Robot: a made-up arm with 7 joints.
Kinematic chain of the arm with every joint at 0, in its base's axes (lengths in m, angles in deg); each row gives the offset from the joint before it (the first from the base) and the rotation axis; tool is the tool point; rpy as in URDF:
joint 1: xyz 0 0 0.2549 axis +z
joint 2: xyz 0 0 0 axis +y
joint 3: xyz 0 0 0.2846 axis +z
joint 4: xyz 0.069 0 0 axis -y
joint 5: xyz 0.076 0 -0.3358 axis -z
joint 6: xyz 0 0 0 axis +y
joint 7: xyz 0.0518 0 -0.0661 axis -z
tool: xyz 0 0 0 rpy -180 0 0
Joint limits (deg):
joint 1: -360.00..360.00
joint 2: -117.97..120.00
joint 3: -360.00..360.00
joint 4: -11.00..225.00
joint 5: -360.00..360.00
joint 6: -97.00..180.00
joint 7: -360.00..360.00
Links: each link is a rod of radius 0.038 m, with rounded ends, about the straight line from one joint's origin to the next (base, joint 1, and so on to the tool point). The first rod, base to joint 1, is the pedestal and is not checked.
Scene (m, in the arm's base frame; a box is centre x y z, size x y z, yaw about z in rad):
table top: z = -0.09
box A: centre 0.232 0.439 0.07 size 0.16 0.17 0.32 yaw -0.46
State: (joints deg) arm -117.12 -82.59 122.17 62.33 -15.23 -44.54 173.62
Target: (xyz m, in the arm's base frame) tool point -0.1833 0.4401 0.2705
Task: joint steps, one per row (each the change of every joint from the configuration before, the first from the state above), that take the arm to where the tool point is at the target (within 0.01 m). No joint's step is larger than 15 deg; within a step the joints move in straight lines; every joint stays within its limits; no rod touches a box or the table.
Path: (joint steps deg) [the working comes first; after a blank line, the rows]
Joints at the target: -61.60 -26.63 168.44 55.47 -26.18 -62.38 173.62
Straight joint move there: touches box A.

1: 9.68 9.72 -10.85 9.40 -9.68 -13.12 -8.95
2: 9.67 9.73 -10.86 9.40 -9.67 -13.11 -8.95
3: 9.68 9.72 -10.85 9.41 -9.68 -13.11 -8.95
4: 9.68 9.72 -10.86 9.40 -9.67 -13.12 -8.94
5: 2.40 2.44 12.82 -6.35 3.96 4.95 5.11
6: 2.40 2.44 12.81 -6.36 3.97 4.94 5.11
7: 2.40 2.43 12.81 -6.35 3.96 4.95 5.12
8: 2.41 2.44 12.81 -6.35 3.97 4.94 5.11
9: 2.40 2.44 12.81 -6.35 3.96 4.95 5.11
10: 2.40 2.44 12.82 -6.36 3.97 4.95 5.12
11: 2.40 2.44 12.81 -6.35 3.96 4.94 5.11

